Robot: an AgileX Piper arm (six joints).
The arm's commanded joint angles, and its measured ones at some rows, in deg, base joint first. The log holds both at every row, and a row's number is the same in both.
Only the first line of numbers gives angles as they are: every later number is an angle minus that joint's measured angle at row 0.
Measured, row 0:
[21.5, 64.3, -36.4, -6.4, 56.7, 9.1]
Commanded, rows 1 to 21:
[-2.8, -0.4, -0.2, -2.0, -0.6, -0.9]
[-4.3, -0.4, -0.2, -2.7, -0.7, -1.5]
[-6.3, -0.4, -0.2, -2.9, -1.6, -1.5]
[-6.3, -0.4, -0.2, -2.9, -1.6, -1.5]
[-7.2, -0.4, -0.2, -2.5, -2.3, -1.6]
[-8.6, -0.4, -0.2, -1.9, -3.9, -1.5]
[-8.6, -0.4, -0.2, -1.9, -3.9, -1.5]
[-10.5, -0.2, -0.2, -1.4, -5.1, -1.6]
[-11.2, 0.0, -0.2, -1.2, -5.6, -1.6]
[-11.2, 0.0, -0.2, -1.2, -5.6, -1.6]
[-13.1, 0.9, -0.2, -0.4, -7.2, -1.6]
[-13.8, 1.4, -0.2, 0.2, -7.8, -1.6]
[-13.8, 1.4, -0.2, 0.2, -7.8, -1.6]
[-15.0, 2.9, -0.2, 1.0, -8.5, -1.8]
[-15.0, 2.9, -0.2, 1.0, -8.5, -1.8]
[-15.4, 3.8, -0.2, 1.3, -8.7, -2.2]
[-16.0, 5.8, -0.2, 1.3, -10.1, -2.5]
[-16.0, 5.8, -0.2, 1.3, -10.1, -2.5]
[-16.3, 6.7, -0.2, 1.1, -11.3, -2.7]
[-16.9, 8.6, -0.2, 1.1, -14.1, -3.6]
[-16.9, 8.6, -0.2, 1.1, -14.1, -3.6]
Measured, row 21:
[-16.0, 6.4, 0.0, 1.0, -10.6, -2.1]
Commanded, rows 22 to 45:
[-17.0, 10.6, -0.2, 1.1, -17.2, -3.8]
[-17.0, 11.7, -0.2, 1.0, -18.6, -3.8]
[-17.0, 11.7, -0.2, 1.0, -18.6, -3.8]
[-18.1, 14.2, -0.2, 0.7, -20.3, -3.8]
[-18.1, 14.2, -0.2, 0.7, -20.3, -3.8]
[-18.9, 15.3, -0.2, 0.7, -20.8, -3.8]
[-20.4, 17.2, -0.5, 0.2, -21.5, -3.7]
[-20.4, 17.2, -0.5, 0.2, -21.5, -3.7]
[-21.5, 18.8, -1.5, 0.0, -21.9, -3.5]
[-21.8, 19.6, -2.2, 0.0, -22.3, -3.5]
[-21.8, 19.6, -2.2, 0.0, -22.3, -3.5]
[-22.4, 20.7, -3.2, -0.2, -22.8, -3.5]
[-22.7, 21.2, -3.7, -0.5, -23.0, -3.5]
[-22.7, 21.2, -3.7, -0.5, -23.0, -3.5]
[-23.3, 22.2, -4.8, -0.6, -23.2, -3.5]
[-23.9, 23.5, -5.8, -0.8, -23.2, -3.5]
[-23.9, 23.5, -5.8, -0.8, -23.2, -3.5]
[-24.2, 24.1, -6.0, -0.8, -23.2, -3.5]
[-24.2, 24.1, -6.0, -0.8, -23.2, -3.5]
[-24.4, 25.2, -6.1, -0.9, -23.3, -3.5]
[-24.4, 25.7, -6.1, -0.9, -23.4, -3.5]
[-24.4, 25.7, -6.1, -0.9, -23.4, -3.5]
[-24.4, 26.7, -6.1, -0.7, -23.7, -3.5]
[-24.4, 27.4, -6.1, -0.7, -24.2, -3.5]
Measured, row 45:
[-24.1, 26.0, -6.0, -0.4, -23.5, -3.1]
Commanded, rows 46 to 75:
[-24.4, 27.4, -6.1, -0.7, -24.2, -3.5]
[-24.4, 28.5, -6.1, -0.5, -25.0, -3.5]
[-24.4, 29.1, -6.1, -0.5, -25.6, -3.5]
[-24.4, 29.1, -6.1, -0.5, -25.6, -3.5]
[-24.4, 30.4, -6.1, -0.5, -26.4, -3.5]
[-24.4, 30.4, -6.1, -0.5, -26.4, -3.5]
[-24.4, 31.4, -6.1, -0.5, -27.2, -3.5]
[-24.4, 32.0, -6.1, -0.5, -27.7, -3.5]
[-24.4, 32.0, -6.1, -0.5, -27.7, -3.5]
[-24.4, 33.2, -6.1, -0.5, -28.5, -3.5]
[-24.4, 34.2, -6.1, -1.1, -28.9, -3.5]
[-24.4, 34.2, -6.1, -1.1, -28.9, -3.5]
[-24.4, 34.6, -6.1, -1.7, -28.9, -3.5]
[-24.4, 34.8, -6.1, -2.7, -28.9, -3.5]
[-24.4, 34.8, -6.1, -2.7, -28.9, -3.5]
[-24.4, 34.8, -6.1, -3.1, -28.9, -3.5]
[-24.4, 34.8, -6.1, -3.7, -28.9, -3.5]
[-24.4, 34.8, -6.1, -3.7, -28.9, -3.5]
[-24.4, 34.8, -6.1, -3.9, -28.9, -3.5]
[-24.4, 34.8, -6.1, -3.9, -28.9, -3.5]
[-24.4, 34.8, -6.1, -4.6, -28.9, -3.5]
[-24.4, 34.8, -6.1, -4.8, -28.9, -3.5]
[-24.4, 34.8, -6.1, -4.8, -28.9, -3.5]
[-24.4, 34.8, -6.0, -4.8, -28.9, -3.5]
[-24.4, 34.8, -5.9, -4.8, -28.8, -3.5]
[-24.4, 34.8, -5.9, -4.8, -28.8, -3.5]
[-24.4, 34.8, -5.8, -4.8, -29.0, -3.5]
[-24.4, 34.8, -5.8, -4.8, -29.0, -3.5]
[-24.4, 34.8, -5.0, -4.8, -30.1, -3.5]
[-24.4, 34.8, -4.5, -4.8, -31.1, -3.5]
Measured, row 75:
[-24.1, 34.5, -5.3, -4.4, -29.8, -3.1]
